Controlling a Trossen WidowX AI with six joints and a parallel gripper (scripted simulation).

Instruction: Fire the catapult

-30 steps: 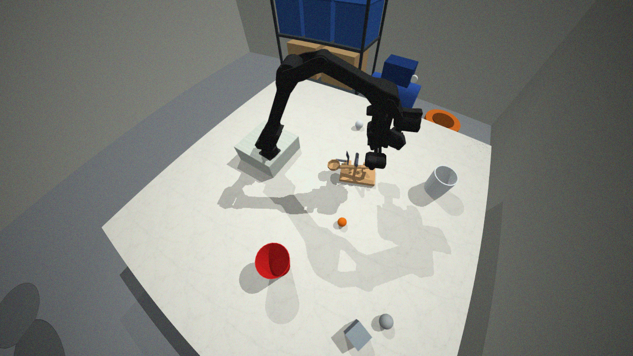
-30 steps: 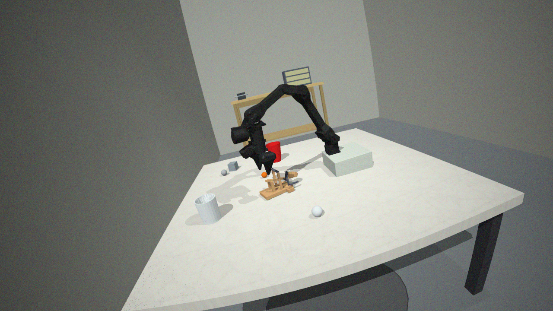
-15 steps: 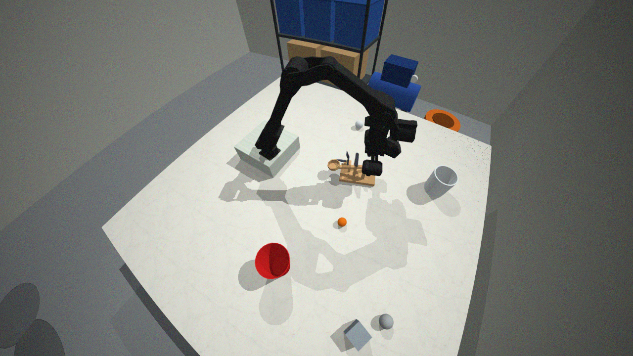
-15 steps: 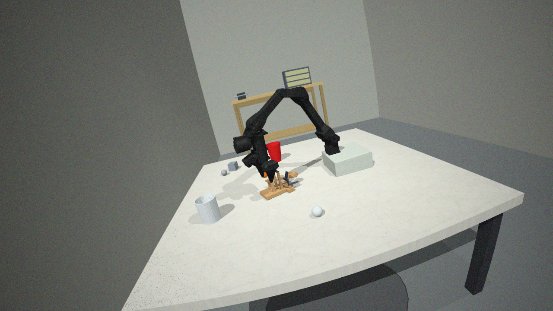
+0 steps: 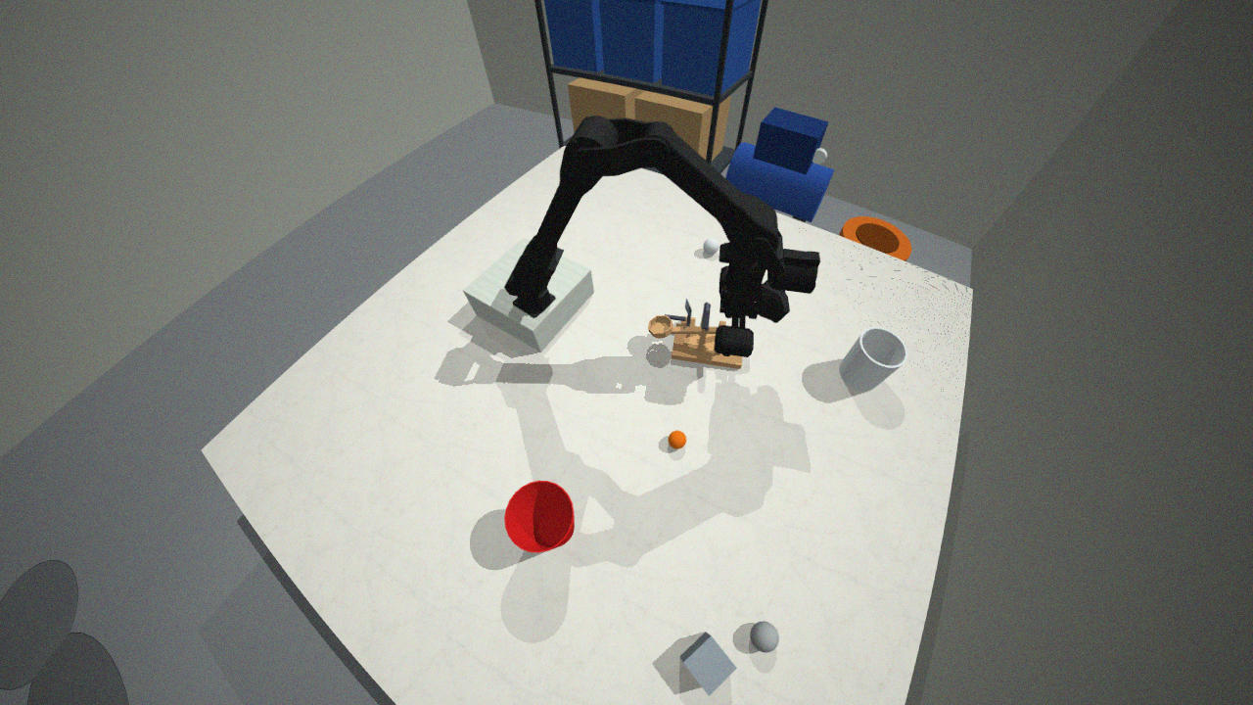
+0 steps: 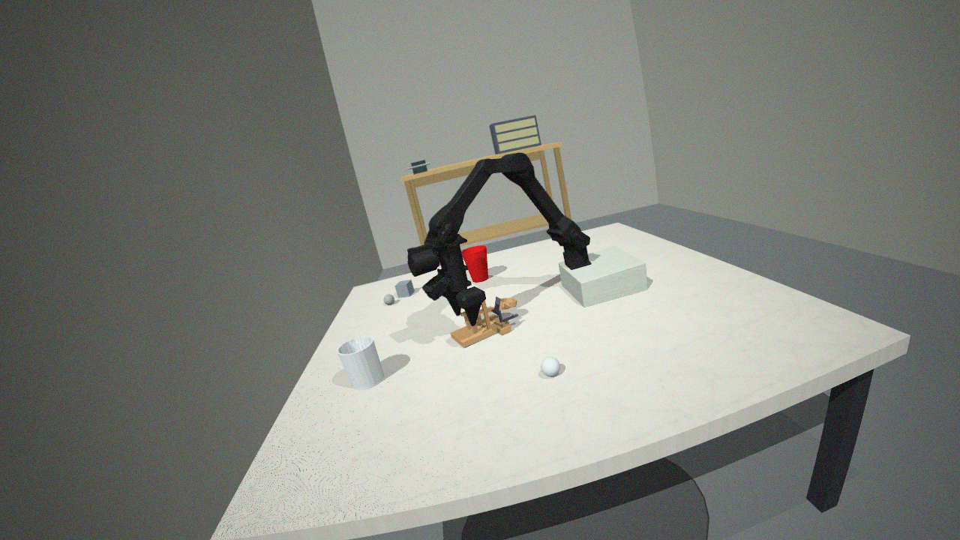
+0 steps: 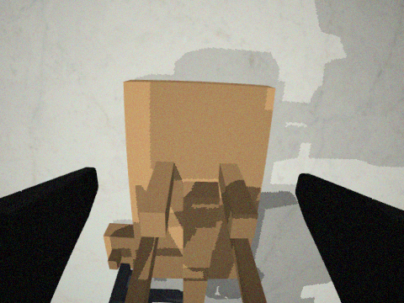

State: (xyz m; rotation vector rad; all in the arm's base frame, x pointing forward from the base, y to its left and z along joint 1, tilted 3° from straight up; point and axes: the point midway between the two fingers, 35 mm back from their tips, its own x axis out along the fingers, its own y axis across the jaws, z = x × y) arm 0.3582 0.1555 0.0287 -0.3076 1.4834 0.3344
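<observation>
Right now the catapult is 7 cm behind my gripper tip and 2 cm to the right of it. Also, from my gripper tip: white mug 26 cm ahead, 11 cm to the left, 2 cm below; then orange ball 22 cm to the right, 4 cm below, 2 cm ahead; then dark lever 10 cm behind.
</observation>
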